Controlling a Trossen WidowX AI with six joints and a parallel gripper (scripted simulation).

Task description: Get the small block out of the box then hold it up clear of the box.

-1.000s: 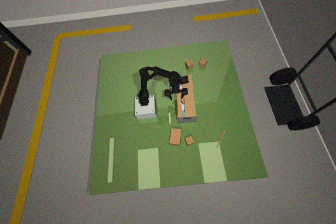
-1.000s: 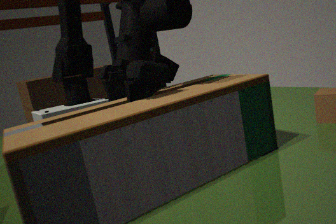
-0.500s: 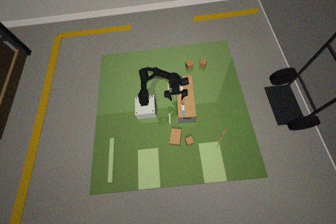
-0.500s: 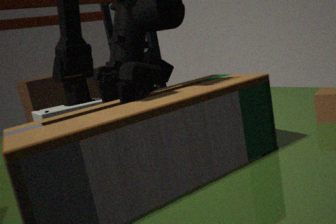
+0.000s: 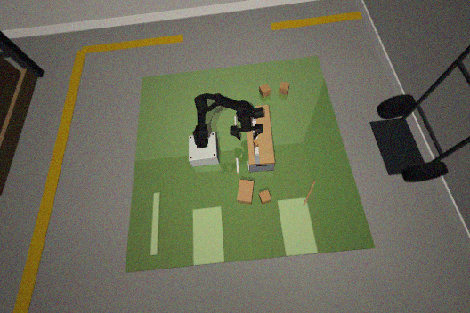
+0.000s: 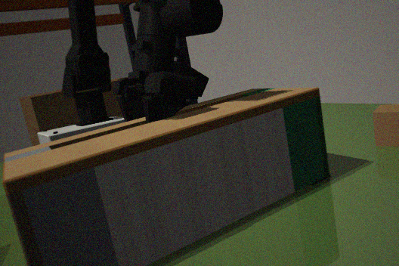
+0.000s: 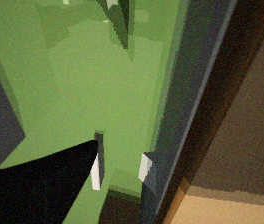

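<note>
The long box is 4 cm ahead of my gripper tip, 2 cm to the left of it and 2 cm below it. Round my gripper tip: small tan block (5 cm ahead, 3 cm to the right); thin stick (32 cm ahead, 33 cm to the right, 8 cm below).
</note>
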